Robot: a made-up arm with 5 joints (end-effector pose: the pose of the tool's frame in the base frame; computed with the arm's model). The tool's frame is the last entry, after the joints.
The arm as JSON. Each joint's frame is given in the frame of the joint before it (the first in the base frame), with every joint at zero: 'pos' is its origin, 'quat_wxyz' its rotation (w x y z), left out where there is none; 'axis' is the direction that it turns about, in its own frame. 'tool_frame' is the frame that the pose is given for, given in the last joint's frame.
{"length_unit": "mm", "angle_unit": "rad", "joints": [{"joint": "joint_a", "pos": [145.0, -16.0, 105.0], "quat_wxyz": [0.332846, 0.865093, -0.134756, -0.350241], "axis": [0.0, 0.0, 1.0]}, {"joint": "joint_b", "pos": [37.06, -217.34, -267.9], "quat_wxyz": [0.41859, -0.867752, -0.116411, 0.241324], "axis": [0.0, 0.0, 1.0]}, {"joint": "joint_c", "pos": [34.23, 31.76, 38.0], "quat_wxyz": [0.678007, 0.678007, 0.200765, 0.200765], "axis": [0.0, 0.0, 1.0]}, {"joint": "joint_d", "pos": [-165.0, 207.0, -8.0], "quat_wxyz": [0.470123, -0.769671, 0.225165, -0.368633], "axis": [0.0, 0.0, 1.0]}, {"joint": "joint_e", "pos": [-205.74, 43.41, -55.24], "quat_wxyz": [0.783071, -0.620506, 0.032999, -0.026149], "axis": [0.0, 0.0, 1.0]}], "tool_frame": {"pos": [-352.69, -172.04, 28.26], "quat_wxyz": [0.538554, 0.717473, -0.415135, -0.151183]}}
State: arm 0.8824 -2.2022 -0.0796 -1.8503 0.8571
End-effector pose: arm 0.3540 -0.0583 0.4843 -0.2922 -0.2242 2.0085
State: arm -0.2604 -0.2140 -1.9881 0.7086 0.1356
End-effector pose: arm 1.1503 0.1761 -0.0093 0.9508 2.3949 -0.2368
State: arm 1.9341 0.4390 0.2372 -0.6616 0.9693
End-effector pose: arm 0.6570 0.4266 -0.0552 -0.9897 -1.0102 -1.5338
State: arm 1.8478 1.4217 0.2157 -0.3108 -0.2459
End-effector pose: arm -0.1157 0.3881 -0.0882 -1.7043 -0.3600 0.4895
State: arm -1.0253 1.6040 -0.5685 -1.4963 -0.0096
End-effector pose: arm -0.1466 -0.0818 0.3995 0.1190 -1.0242 1.0549
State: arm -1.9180 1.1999 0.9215 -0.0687 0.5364
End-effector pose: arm 0.2904 -0.3282 -0.0660 2.3362 0.2161 1.3300
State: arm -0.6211 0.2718 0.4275 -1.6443 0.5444
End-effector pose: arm 0.1630 0.5919 0.5534 -0.1706 -0.1888 -0.9238
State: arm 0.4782 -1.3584 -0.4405 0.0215 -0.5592
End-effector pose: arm 0.5961 0.7033 0.7360 -0.2613 -0.4027 -1.3749
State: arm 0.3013 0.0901 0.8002 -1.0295 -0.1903
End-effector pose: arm 0.2124 0.7952 -0.1379 -0.8723 -1.3412 -0.8057
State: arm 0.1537 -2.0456 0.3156 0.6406 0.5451
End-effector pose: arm 0.5138 0.5826 0.7064 0.6468 -0.3546 -1.6727
